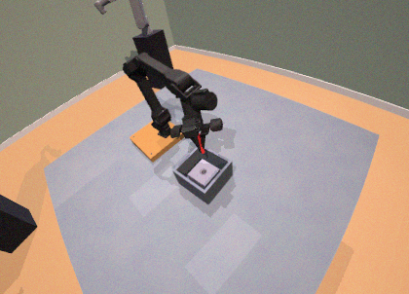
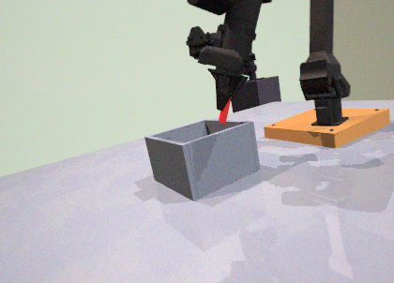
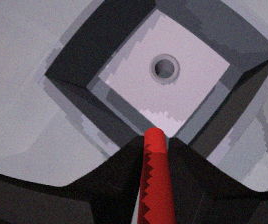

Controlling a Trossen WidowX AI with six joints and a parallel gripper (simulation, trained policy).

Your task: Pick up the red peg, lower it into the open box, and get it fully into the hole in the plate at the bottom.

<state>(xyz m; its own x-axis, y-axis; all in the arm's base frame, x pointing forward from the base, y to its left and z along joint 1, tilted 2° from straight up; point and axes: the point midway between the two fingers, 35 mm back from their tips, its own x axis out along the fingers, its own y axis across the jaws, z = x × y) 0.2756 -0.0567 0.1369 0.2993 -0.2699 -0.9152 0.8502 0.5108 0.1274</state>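
Right now my gripper tip is 10 cm above the grey box, 5 cm to the left of it and 3 cm short of it. From my gripper tip the other things lie so: red peg (1 cm to the left, 1 cm behind, 1 cm above).
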